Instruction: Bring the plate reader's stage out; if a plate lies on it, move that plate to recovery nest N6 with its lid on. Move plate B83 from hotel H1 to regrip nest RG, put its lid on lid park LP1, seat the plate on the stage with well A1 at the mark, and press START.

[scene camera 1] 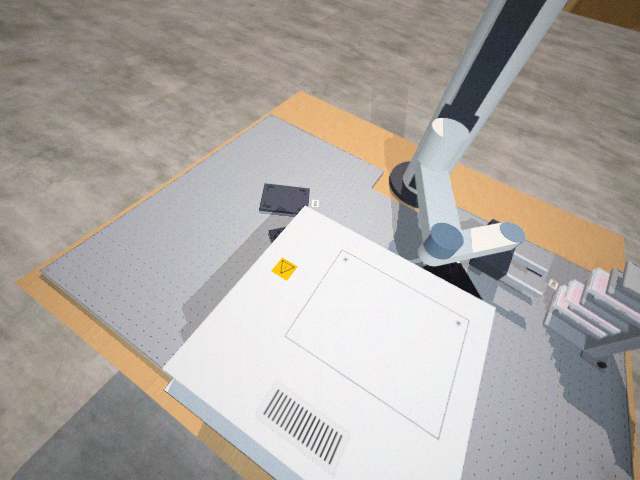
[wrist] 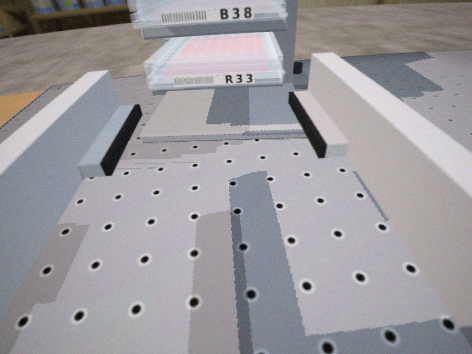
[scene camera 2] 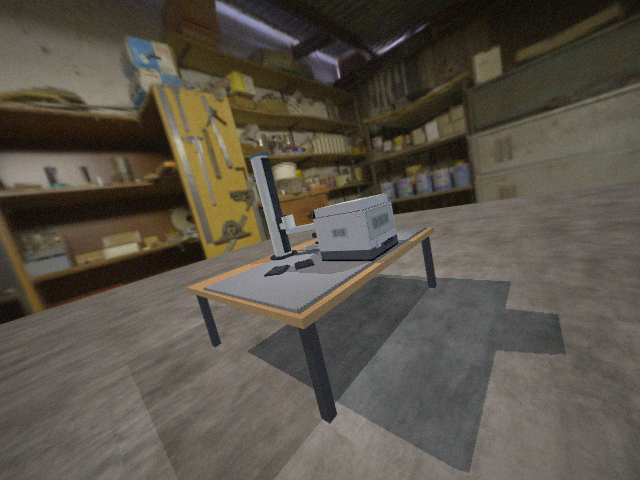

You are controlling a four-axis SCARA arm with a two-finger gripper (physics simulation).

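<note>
My gripper is empty, its fingers at their narrow setting with a gap between the pads. It points at the hotel, short of it. In the wrist view, plate R33, pink under a clear lid, sits low in the hotel, with plate B38 above it. Label B83 is not readable in any view. The black regrip nest RG is partly hidden behind the white plate reader. The reader's stage and START button do not show.
A dark flat nest lies beyond the reader, with a smaller dark block beside it. The arm's column stands at the table's edge. The reader's tall housing blocks part of the view behind it.
</note>
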